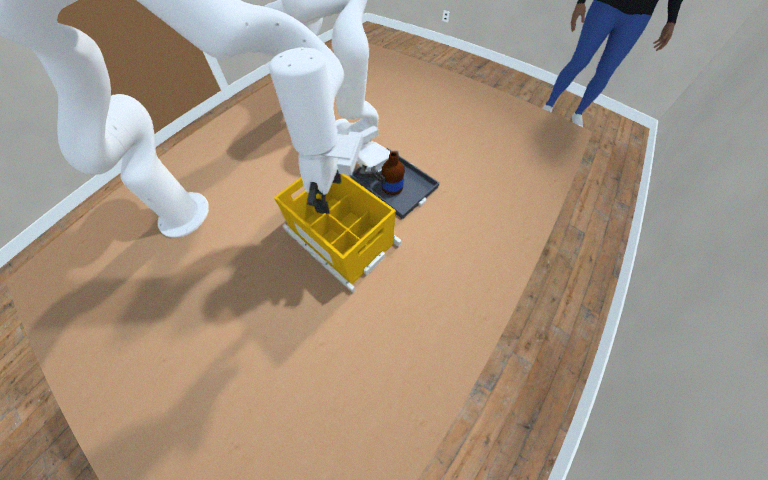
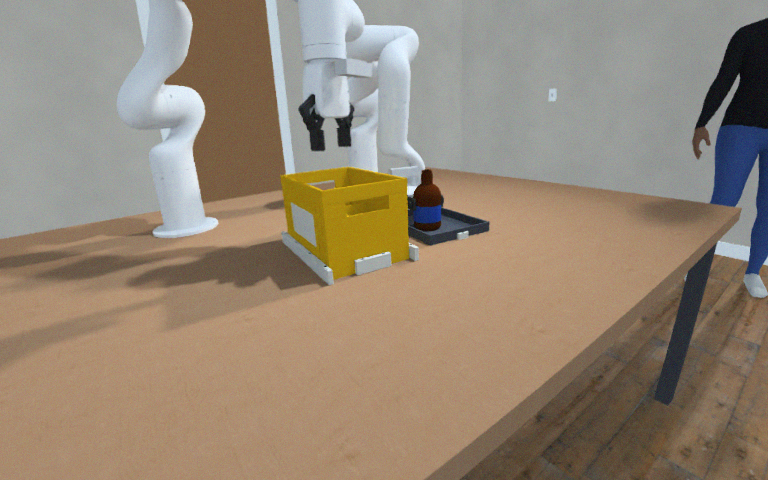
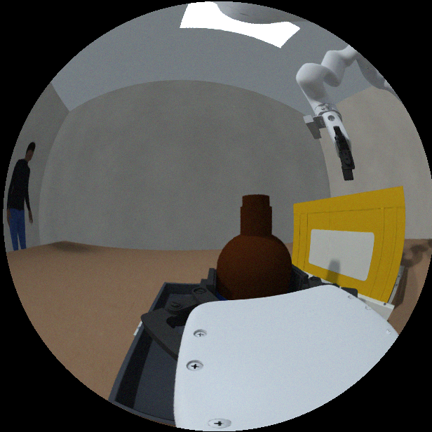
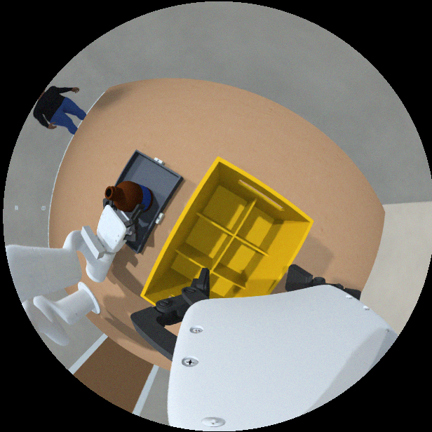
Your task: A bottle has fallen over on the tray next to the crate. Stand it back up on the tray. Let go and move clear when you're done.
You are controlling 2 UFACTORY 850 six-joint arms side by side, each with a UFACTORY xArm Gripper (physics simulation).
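Note:
The brown bottle with a blue band (image 1: 393, 172) (image 2: 427, 198) (image 3: 254, 260) (image 4: 131, 195) stands upright and appears to rest on the dark tray (image 1: 419, 187) (image 2: 461, 224) (image 3: 150, 372) (image 4: 159, 176). My left gripper (image 1: 390, 176) (image 2: 427, 204) (image 3: 251, 279) (image 4: 131, 193) is low at the tray, shut on the bottle's body from the side; its fingertips are partly hidden. My right gripper (image 1: 328, 194) (image 2: 330, 139) (image 3: 348, 174) (image 4: 250, 280) is open and empty, above the yellow crate (image 1: 370, 254) (image 2: 362, 240) (image 3: 350, 211) (image 4: 295, 231).
The crate has several empty compartments and stands beside the tray. White locating blocks (image 1: 373, 263) (image 2: 372, 263) sit around the crate's base, and a small white block (image 1: 422, 201) (image 2: 462, 234) touches the tray's edge. A person (image 1: 614, 45) (image 2: 741, 113) (image 3: 20, 200) stands beyond the table.

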